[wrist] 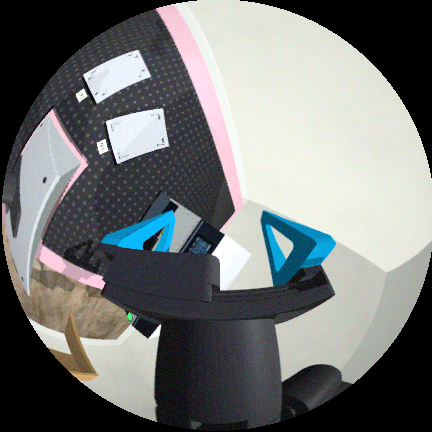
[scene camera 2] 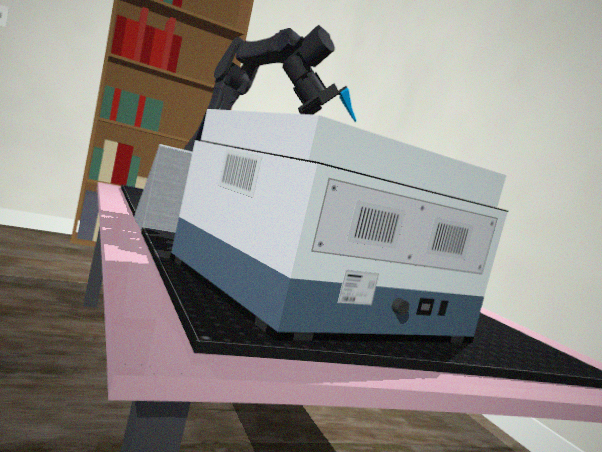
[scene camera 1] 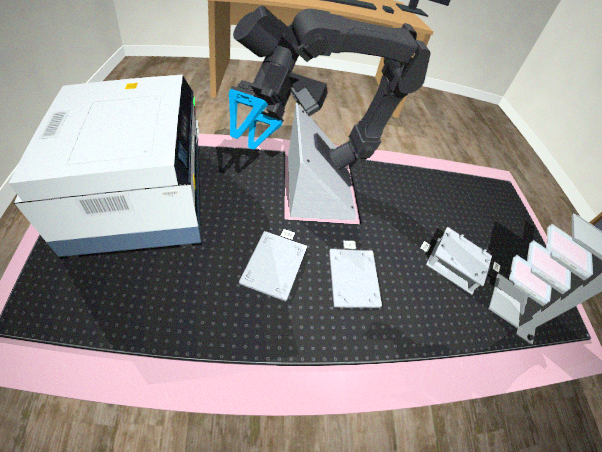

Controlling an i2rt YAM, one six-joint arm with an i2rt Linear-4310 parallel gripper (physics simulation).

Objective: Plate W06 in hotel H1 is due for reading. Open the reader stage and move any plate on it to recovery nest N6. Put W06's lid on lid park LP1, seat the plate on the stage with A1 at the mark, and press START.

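Frame: origin at the arm's base, x ahead, y left, z up, level; metres.
Seen in the pictures: gripper, between the fingertips: [wrist: 217, 214] [scene camera 1: 243, 143]; arm's base, origin of its link: [scene camera 1: 332, 161].
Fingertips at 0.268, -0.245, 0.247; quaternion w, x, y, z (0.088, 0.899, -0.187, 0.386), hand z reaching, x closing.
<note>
Pixels of each thing's middle, then the offset from my fingertips to it, as dx, dy, dz.
- blue reader, middle of its body: [scene camera 2: 329, 220] [scene camera 1: 124, 161] [wrist: 184, 268] -0.132, -0.334, -0.184
- Nest N6, middle of its body: [scene camera 1: 274, 263] [wrist: 138, 133] +0.062, +0.085, -0.315
- Lid park LP1, middle of its body: [scene camera 1: 355, 276] [wrist: 116, 71] +0.088, +0.290, -0.314
- Hotel, middle of its body: [scene camera 1: 569, 268] +0.171, +0.799, -0.105
The white and blue reader [scene camera 1: 100, 150] [scene camera 2: 240, 200] stands at the left of the mat; its dark front with a screen [wrist: 201, 244] is partly hidden by a finger. No extended stage shows. My gripper [scene camera 1: 245, 142] [wrist: 217, 214] is open and empty, high beside the reader's front. Nest N6 [scene camera 1: 272, 265] [wrist: 137, 135] is a pale plate holder with nothing on it. Lid park LP1 [scene camera 1: 355, 277] [wrist: 117, 75] beside it is also bare. Hotel [scene camera 1: 565, 299] at the right edge holds several pink-topped plates [scene camera 1: 550, 266]; which is W06 cannot be read.
A grey wedge-shaped arm mount [scene camera 1: 320, 190] [wrist: 42, 185] stands behind the nests. A raised pale stand [scene camera 1: 462, 256] is left of the hotel. A wooden desk [scene camera 1: 320, 14] is behind the arm. A bookshelf [scene camera 2: 106, 75] stands behind the table in scene camera 2.
</note>
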